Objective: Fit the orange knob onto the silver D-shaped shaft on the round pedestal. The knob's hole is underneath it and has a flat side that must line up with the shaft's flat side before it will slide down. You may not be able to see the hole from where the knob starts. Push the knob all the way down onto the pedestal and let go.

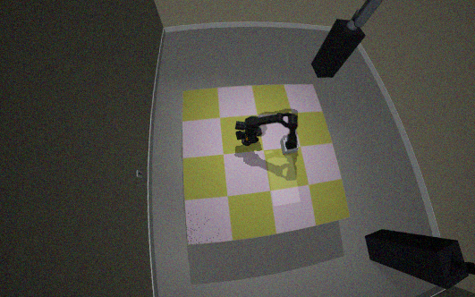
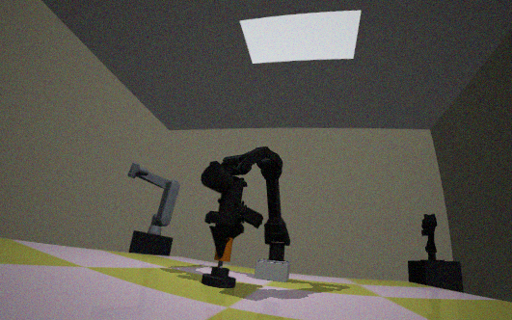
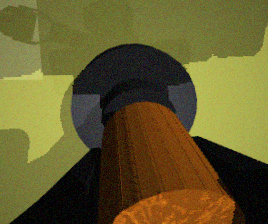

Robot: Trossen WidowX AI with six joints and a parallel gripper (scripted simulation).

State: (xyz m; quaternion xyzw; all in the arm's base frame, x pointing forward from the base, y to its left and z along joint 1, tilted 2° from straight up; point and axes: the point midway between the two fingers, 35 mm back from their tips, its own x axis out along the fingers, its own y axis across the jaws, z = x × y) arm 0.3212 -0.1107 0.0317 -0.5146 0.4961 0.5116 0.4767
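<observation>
The orange knob lies 30 mm above my gripper tip. Also, from my gripper tip: round dark pedestal (40 mm below).
</observation>
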